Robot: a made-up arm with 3 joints.
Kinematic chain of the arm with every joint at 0, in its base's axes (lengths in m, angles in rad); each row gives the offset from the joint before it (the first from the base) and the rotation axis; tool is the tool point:
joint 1: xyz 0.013 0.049 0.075 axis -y
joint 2: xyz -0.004 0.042 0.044 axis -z
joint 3: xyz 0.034 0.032 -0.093 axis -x
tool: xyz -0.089 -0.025 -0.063
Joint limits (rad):
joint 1: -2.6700..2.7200
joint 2: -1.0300..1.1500
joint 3: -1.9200..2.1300
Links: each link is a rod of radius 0.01 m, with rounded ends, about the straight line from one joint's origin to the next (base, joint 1, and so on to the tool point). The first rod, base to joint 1, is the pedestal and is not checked.
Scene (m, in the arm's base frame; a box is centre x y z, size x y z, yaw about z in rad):
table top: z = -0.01
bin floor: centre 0.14 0.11 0 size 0.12 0.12 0.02 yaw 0.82
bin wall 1: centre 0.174 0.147 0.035 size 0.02 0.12 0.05 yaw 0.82
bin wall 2: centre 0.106 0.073 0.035 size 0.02 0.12 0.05 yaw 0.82
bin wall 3: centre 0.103 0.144 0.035 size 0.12 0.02 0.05 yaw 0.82
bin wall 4: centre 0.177 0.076 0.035 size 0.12 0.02 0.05 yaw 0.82
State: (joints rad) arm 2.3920 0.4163 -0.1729
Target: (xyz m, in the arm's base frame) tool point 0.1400 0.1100 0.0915
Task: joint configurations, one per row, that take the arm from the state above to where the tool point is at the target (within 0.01 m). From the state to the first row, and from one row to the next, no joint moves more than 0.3 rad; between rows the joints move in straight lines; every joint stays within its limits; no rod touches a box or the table.
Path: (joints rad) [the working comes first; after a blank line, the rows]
Joints at the target: 2.1660 0.0876 -0.1127
Straight joint move there: clear.

1: 2.2790 0.2519 -0.1428
2: 2.1660 0.0876 -0.1127

